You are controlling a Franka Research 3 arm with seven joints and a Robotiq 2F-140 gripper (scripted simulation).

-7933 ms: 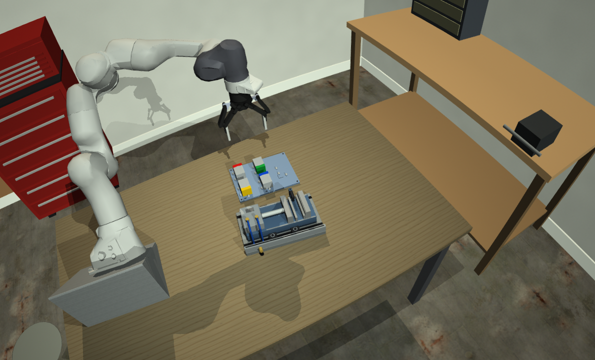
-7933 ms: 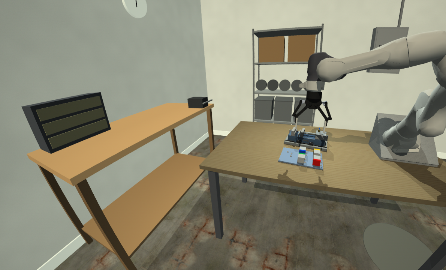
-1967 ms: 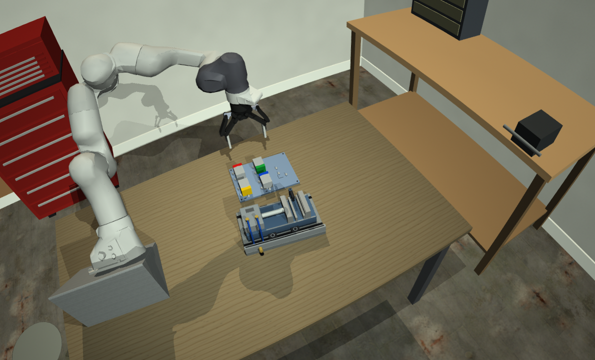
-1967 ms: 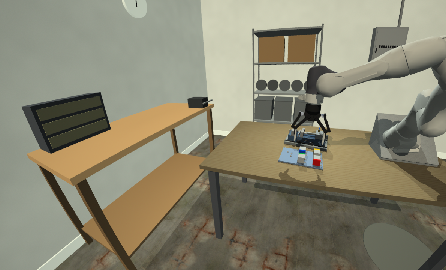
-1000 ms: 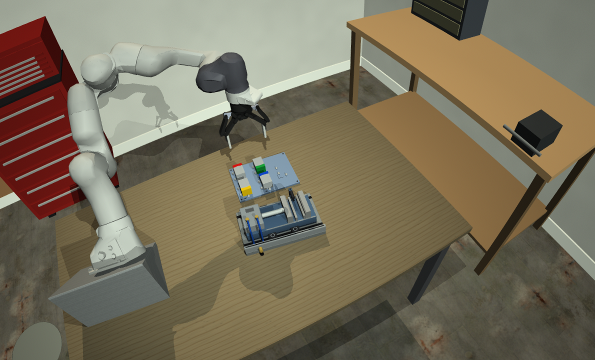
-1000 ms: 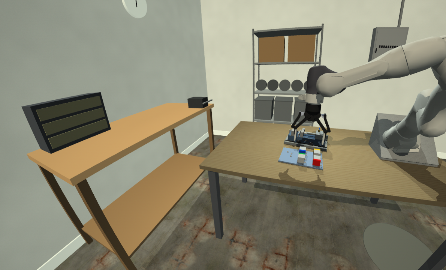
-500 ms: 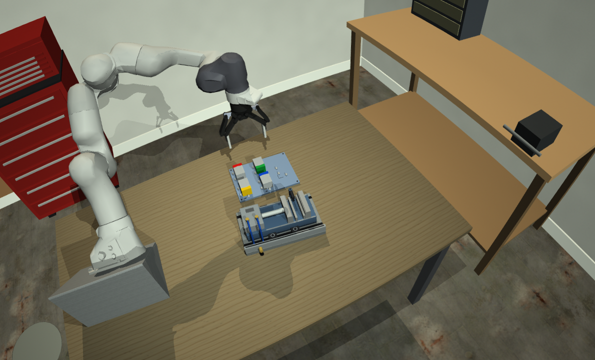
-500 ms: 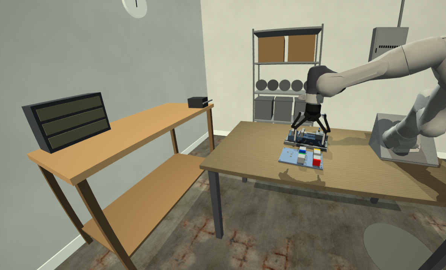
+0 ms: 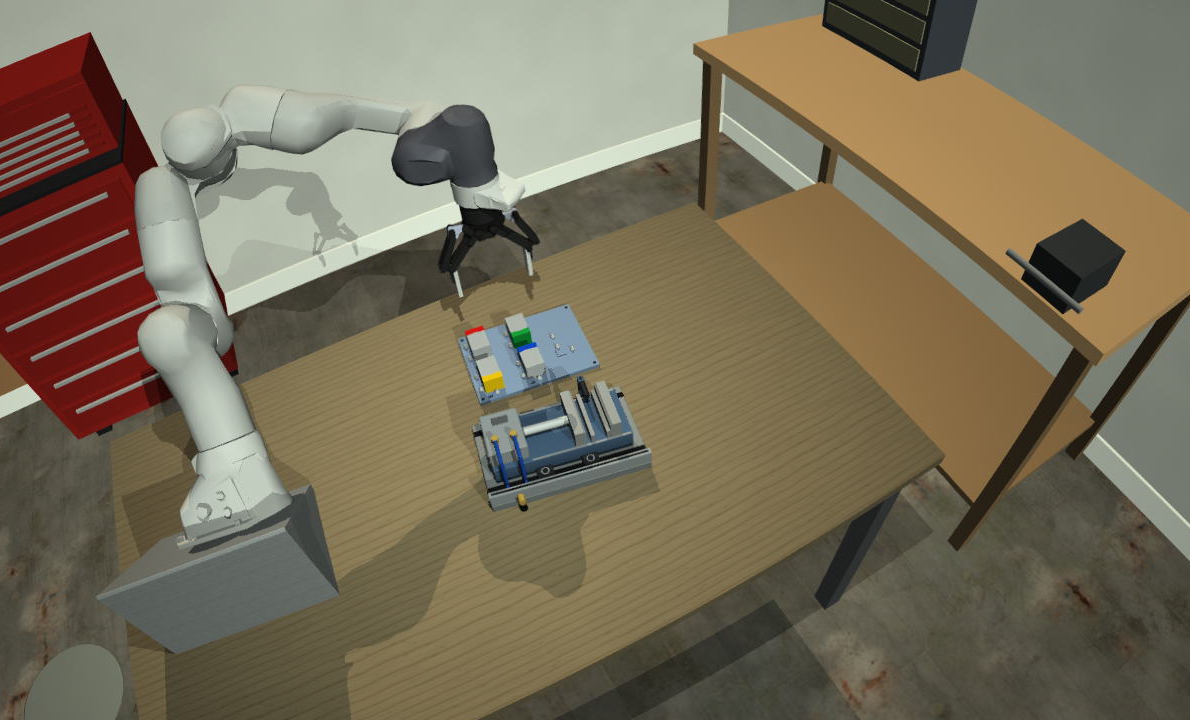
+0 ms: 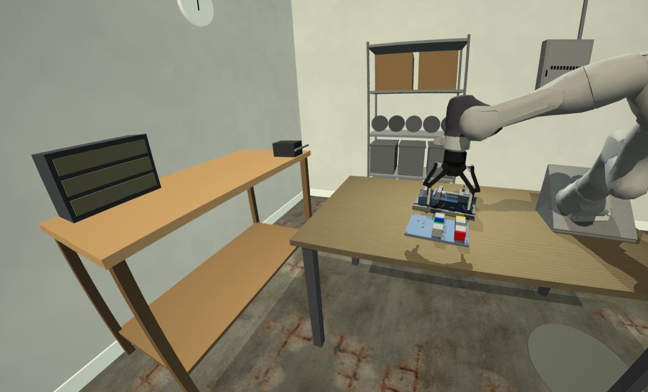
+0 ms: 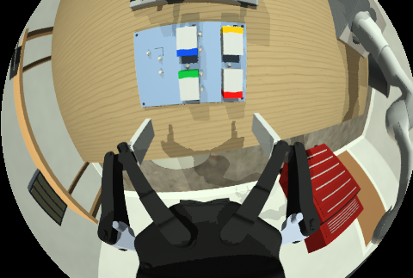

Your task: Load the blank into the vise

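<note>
Now: hand 20 mm short of the green-ended blank, 30 mm to the left of it and 130 mm above it. The rest, counted from my hand: red-ended blank 70 mm behind, 30 mm to the right, 130 mm below; blue-ended blank 20 mm ahead, 120 mm to the right, 130 mm below; work stop 70 mm ahead, 290 mm to the right, 70 mm below.
</note>
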